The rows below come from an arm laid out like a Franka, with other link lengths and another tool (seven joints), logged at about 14 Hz.
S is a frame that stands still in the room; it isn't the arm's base.
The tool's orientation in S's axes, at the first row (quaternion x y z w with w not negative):
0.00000 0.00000 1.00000 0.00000
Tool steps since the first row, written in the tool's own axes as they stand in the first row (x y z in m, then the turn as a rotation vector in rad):
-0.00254 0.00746 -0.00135 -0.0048 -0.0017 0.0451
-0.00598 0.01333 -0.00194 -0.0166 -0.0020 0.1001
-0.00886 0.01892 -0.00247 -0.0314 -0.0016 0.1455
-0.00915 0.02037 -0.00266 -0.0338 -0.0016 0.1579
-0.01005 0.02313 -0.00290 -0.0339 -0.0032 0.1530
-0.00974 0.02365 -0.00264 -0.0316 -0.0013 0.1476
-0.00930 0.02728 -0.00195 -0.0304 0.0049 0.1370
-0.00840 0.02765 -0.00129 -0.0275 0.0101 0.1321
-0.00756 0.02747 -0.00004 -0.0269 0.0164 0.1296
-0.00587 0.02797 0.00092 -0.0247 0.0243 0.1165
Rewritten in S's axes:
0.00254 -0.00746 -0.00135 0.0048 0.0017 0.0451
0.00598 -0.01333 -0.00194 0.0166 0.0020 0.1001
0.00886 -0.01892 -0.00247 0.0314 0.0016 0.1455
0.00915 -0.02037 -0.00266 0.0338 0.0016 0.1579
0.01005 -0.02313 -0.00290 0.0339 0.0032 0.1530
0.00974 -0.02365 -0.00264 0.0316 0.0013 0.1476
0.00930 -0.02728 -0.00195 0.0304 -0.0049 0.1370
0.00840 -0.02765 -0.00129 0.0275 -0.0101 0.1321
0.00756 -0.02747 -0.00004 0.0269 -0.0164 0.1296
0.00587 -0.02797 0.00092 0.0247 -0.0243 0.1165

